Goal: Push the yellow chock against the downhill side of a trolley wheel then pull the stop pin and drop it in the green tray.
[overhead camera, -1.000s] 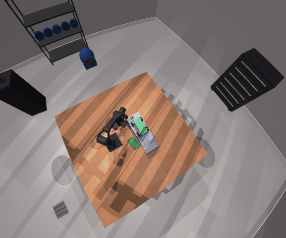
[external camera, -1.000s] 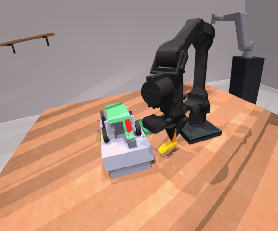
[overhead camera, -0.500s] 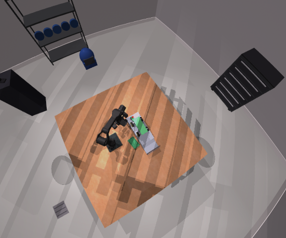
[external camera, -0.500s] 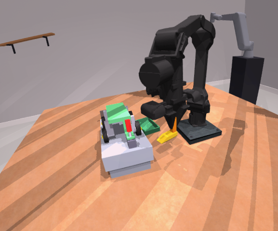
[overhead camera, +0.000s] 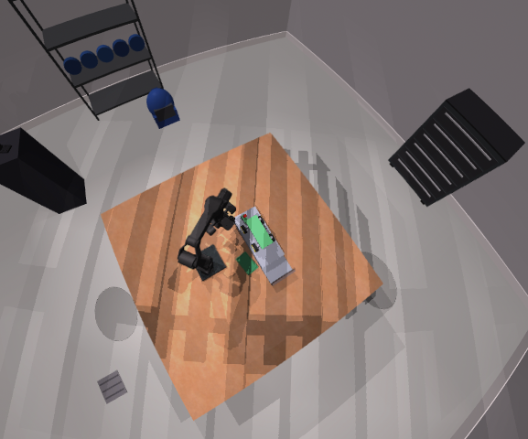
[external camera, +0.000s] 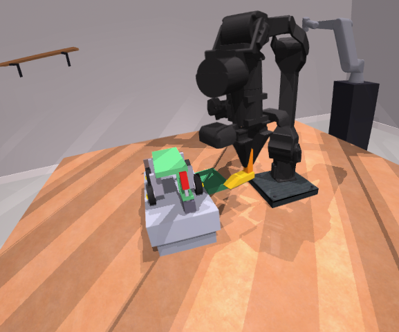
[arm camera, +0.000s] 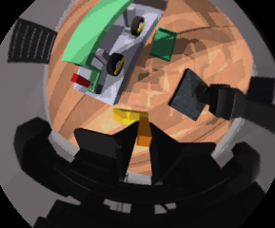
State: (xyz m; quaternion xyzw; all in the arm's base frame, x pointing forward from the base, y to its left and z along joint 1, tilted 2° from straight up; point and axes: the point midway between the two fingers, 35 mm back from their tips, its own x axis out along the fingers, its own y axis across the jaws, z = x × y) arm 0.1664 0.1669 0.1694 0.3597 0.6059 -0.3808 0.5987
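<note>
Right now the yellow chock is 2 cm ahead of my gripper tip, 1 cm to the left of it and 1 cm below it. The rest, counted from my gripper tip: red-headed stop pin 13 cm ahead, 1 cm to the left, 3 cm below; then green-topped trolley 17 cm ahead, 11 cm to the right, 5 cm below.
</note>
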